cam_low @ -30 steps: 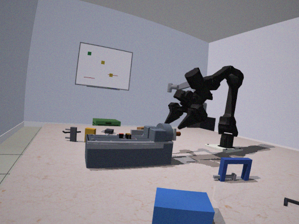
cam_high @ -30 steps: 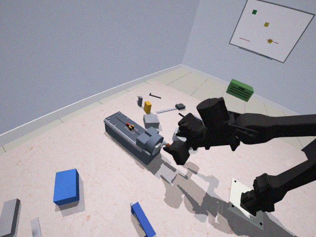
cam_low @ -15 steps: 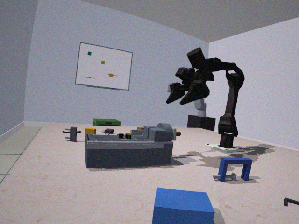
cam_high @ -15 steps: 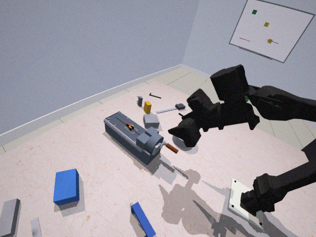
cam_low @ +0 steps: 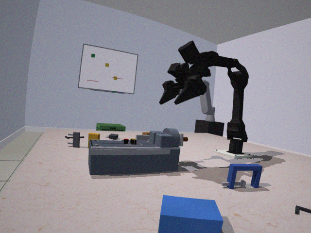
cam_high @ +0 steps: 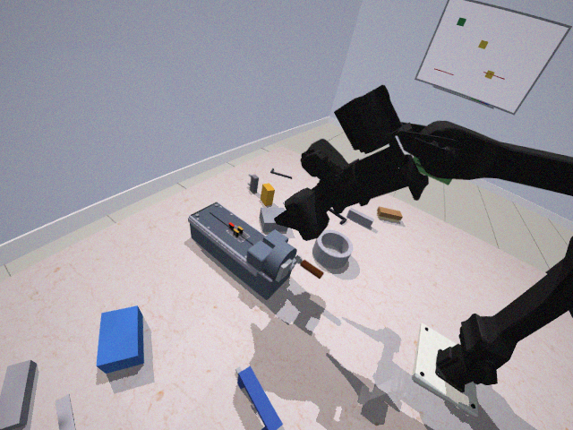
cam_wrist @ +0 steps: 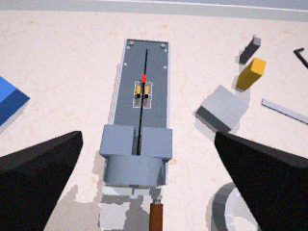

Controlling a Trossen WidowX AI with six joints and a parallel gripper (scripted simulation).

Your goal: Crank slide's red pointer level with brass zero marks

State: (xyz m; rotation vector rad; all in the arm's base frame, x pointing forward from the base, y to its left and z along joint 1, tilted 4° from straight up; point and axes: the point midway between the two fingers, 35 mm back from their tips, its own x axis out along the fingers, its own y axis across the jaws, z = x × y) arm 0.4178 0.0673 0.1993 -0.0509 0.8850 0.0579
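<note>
My gripper tip is 80 mm past the brown crank handle, 10 mm to the left of it and 120 mm above it. Also, from my gripper tip: blue bracket: 130 mm behind, 220 mm to the left, 170 mm below; red pointer: 130 mm ahead, 10 mm to the left, 120 mm below; grey block: 120 mm ahead, 150 mm to the right, 190 mm below.
</note>
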